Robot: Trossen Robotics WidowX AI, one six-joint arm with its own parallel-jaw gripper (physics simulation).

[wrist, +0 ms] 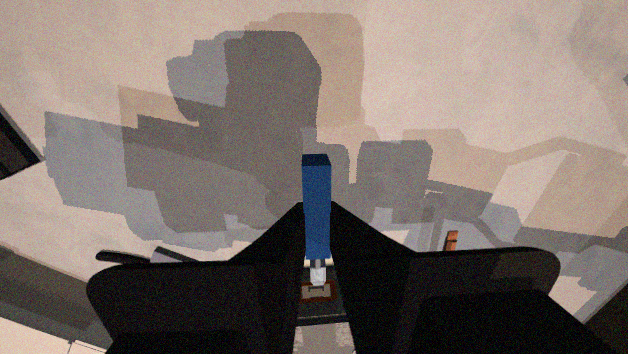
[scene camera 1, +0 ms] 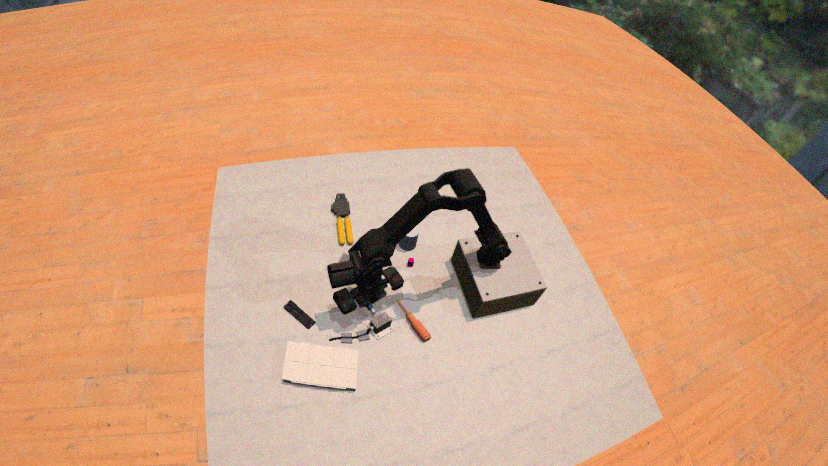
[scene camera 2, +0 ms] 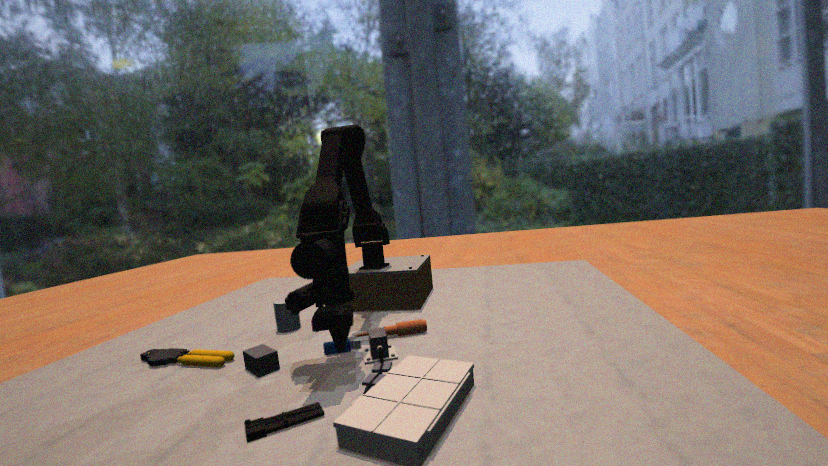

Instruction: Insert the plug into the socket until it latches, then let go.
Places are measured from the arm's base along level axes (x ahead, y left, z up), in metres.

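Pixels of known places: gripper, fingertip midpoint: [wrist: 315, 209] [scene camera 1: 367, 304] [scene camera 2: 341, 350]; arm's base, link origin: [scene camera 1: 488, 259] [scene camera 2: 374, 267].
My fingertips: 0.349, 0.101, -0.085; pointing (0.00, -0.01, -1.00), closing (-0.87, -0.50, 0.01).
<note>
For each thing: its top centre in the pictures, then the offset to it from my fingertips, as dx, dy, dz. "pt": a spot on its surface instead.
- plug, top centre: [wrist: 317, 235] [scene camera 2: 341, 341] [scene camera 1: 368, 302] -0.002, +0.003, +0.018
- socket, top centre: [wrist: 312, 345] [scene camera 2: 377, 332] [scene camera 1: 379, 320] -0.031, +0.062, +0.025
- orange screwdriver, top centre: [wrist: 442, 334] [scene camera 2: 389, 324] [scene camera 1: 412, 317] -0.123, +0.042, +0.007
- white-topped tiled box, top centre: [scene camera 2: 411, 388] [scene camera 1: 320, 364] +0.128, +0.191, +0.016
- black bar, top centre: [scene camera 2: 284, 413] [scene camera 1: 299, 313] +0.193, +0.031, -0.004
- yellow-handled pliers, surface spot: [scene camera 2: 202, 359] [scene camera 1: 338, 232] pt +0.088, -0.260, -0.003
- dark cube, top centre: [scene camera 2: 259, 350] +0.063, -0.133, +0.016
- grey cylinder, top centre: [scene camera 2: 285, 300] [scene camera 1: 410, 229] -0.133, -0.235, +0.051
- magenta cube, top centre: [scene camera 1: 411, 260] -0.136, -0.154, +0.006
The plug [scene camera 1: 371, 307] [scene camera 2: 332, 347] [wrist: 317, 220] has a long blue body and a clear tip. My gripper [scene camera 1: 369, 299] [scene camera 2: 340, 346] [wrist: 315, 209] is shut on its blue body and holds it low over the mat, roughly level. The socket [scene camera 1: 381, 321] [scene camera 2: 378, 342] [wrist: 321, 309] is a small dark block on a pale plate with a cable. In the wrist view its orange-rimmed opening lies straight beyond the clear tip, which overlaps the near rim in the picture. In scene camera 2 a small gap shows between tip and socket.
An orange screwdriver [scene camera 1: 419, 327] [scene camera 2: 410, 328] [wrist: 451, 241] lies close beside the socket. A white-topped tiled box [scene camera 1: 320, 365] [scene camera 2: 405, 399], a black bar [scene camera 1: 299, 314] [scene camera 2: 283, 421], yellow-handled pliers [scene camera 1: 344, 230] [scene camera 2: 202, 359], a dark cube [scene camera 2: 260, 359], a grey cylinder [scene camera 1: 408, 241] [scene camera 2: 286, 318] and a magenta cube [scene camera 1: 410, 262] are around.
</note>
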